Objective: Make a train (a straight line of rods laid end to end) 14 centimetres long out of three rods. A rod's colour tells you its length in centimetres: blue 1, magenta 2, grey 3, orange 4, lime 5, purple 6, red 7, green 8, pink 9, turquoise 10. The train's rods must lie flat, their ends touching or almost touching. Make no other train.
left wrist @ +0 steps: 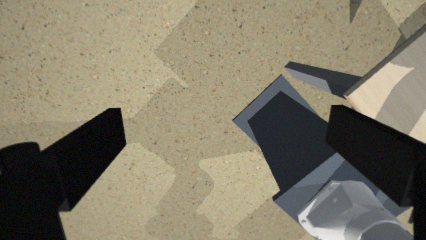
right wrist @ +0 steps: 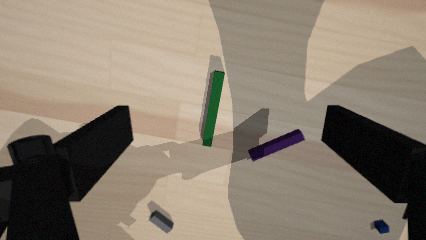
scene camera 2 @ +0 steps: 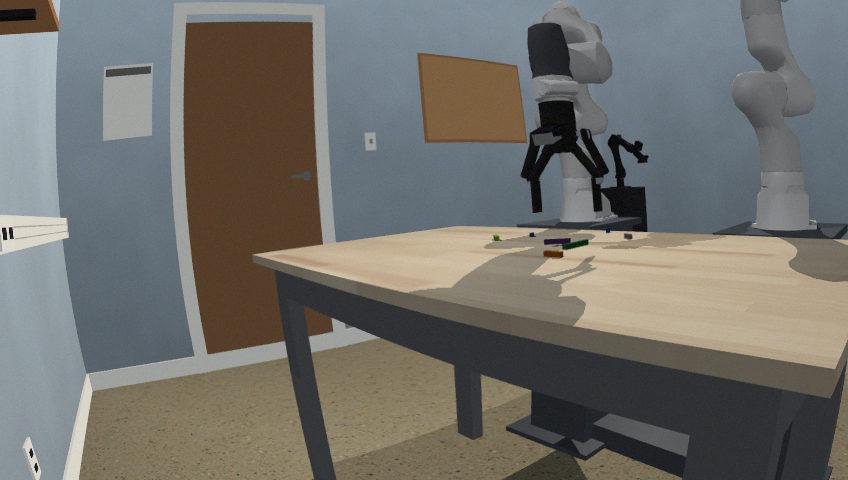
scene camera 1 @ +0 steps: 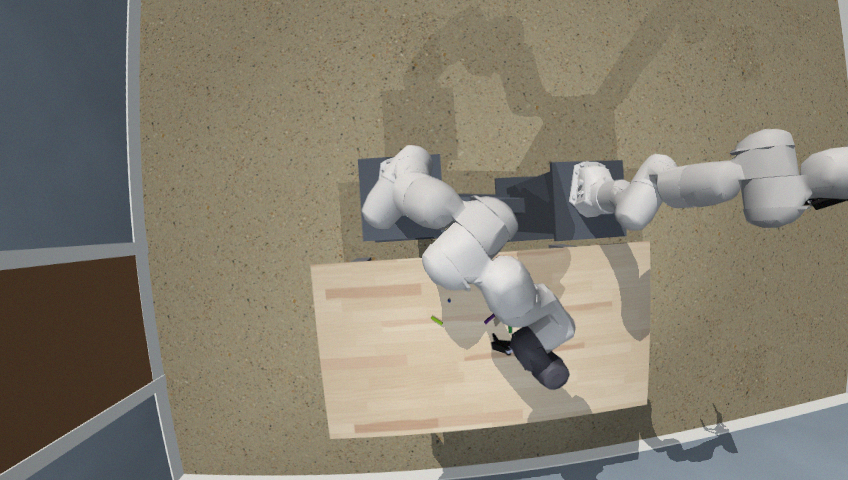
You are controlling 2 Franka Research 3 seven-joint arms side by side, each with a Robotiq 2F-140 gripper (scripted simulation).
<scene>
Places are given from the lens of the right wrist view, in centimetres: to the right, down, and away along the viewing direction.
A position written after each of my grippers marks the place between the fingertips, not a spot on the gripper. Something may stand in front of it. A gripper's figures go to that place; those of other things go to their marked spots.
my right gripper (right wrist: 227, 123): 1, 0, 15
green rod (right wrist: 218, 79): 0, -4, 20
</scene>
